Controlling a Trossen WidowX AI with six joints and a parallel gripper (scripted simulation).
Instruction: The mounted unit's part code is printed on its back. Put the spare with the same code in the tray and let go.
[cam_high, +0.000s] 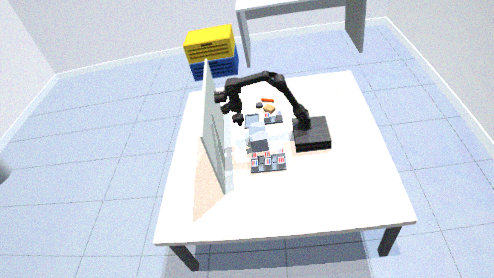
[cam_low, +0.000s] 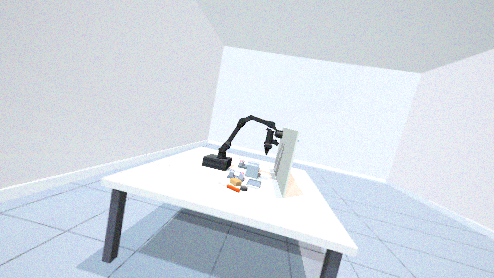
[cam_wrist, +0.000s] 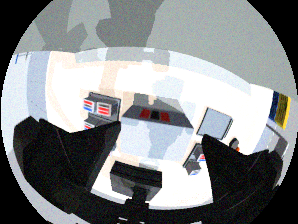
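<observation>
Now: gripper tip 140 mm short of the upright panel, 30 mm below it and 10 mm to the right of it.
</observation>
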